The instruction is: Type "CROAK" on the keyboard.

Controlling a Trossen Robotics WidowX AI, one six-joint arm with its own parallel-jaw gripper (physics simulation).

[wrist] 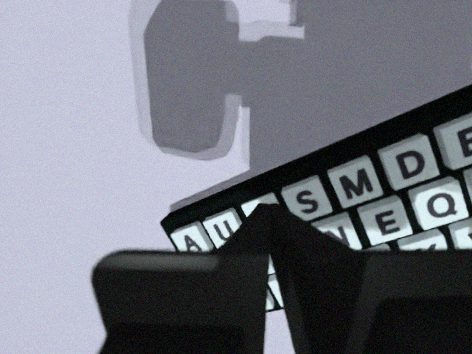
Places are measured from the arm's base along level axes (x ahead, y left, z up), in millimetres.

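Pixels of known places: gripper, between the fingertips: (266, 213).
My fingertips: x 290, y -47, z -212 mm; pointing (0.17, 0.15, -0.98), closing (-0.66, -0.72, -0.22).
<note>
Behind a point stands the place of what it marks.
The black keyboard (310, 162) {x 297, y -75, z -215 mm} with pale keys runs slantwise from the centre left to the right edge of the wrist view. Its top row shows A (191, 242) {x 301, y -6, z -210 mm}, U (223, 230) {x 296, y -25, z -210 mm}, a mostly covered key (255, 203) {x 297, y -45, z -213 mm}, then S (307, 201) {x 285, y -65, z -210 mm}, M (356, 182) {x 281, y -85, z -210 mm} and D (410, 163) {x 275, y -104, z -210 mm}. Below are a partly hidden N, then E (385, 222) {x 260, y -84, z -210 mm} and Q (441, 204) {x 254, y -104, z -210 mm}. My gripper (267, 213) {x 290, y -47, z -212 mm} is shut and empty, its tips over the covered key between U and S, hiding its letter. Whether they touch it I cannot tell. The fingers hide much of the lower rows; no O or R can be read.
The pale table top (65, 150) {x 389, y 31, z -226 mm} lies left of and behind the keyboard. A large grey shadow of the arm and gripper falls on it behind the keyboard and over part of the top row. The keyboard's right part runs out of view.
</note>
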